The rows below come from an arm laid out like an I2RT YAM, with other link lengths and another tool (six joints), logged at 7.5 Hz.
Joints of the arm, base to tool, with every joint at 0 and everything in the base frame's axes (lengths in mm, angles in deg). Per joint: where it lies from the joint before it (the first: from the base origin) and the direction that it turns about. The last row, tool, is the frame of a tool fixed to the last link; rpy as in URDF.
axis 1: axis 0 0 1 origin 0.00 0.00 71.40
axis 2: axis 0 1 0 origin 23.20 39.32 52.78
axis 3: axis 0 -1 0 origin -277.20 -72.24 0.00
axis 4: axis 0 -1 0 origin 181.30 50.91 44.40
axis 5: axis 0 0 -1 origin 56.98 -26.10 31.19
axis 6: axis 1 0 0 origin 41.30 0.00 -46.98
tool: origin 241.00 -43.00 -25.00 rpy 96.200 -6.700 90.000
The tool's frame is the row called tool.
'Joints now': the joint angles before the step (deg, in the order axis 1, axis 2, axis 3, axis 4, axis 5, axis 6). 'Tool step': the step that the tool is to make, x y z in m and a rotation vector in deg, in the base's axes. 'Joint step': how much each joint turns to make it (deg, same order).
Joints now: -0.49 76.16 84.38 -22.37 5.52 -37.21
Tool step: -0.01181 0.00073 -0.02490 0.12 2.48 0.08
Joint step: 0.05 -2.30 -4.95 0.16 -0.06 0.09
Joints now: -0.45 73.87 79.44 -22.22 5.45 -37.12
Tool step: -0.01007 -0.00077 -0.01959 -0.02 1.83 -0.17
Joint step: -0.01 -1.86 -4.10 0.41 0.17 0.02
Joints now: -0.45 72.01 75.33 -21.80 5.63 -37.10
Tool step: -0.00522 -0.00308 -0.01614 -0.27 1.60 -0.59
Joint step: 0.00 -0.66 -2.85 0.60 0.65 -0.07
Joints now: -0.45 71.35 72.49 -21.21 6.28 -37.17
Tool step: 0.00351 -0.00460 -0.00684 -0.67 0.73 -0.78
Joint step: 0.01 1.05 -0.70 1.07 0.97 -0.36
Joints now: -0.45 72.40 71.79 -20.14 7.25 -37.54
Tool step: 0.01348 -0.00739 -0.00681 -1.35 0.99 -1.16
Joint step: 0.03 3.37 0.78 1.73 1.60 -0.84
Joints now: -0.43 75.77 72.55 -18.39 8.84 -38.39
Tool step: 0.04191 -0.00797 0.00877 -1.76 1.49 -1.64
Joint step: 0.62 10.29 12.02 -3.08 2.76 -0.79
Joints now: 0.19 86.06 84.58 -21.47 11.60 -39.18
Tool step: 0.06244 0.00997 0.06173 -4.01 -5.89 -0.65
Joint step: 3.63 12.24 20.25 -1.61 5.44 -2.60
